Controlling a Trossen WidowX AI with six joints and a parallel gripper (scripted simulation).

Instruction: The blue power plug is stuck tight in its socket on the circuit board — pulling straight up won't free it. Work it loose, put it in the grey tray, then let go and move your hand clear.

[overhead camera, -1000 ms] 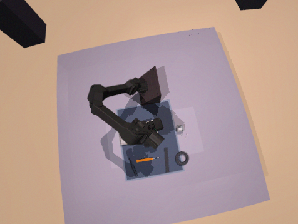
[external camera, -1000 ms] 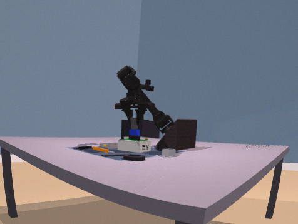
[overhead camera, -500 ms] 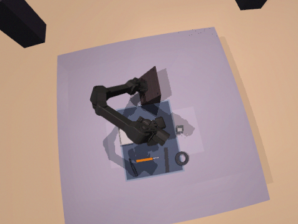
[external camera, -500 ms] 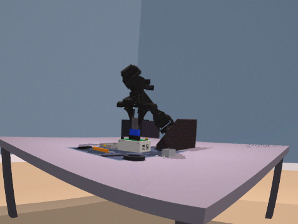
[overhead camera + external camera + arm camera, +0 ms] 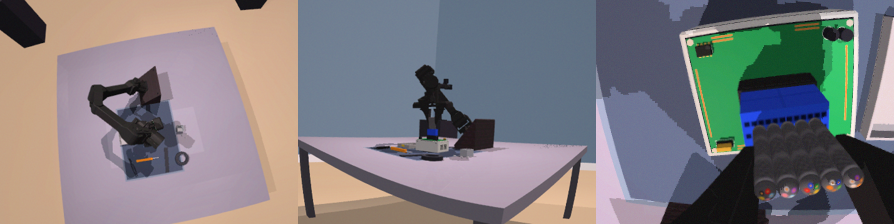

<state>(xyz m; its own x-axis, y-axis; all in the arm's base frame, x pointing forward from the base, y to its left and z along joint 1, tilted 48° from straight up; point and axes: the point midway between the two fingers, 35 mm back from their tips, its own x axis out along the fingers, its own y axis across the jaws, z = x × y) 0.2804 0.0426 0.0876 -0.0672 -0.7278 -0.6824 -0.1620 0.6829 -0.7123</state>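
My gripper tip is 3 cm above the blue power plug. The rest, counted from my gripper tip: black bar (20 cm ahead, 9 cm to the left, 12 cm below); grey tray (14 cm to the right, 12 cm below); dark blue mat (5 cm ahead, 12 cm below).
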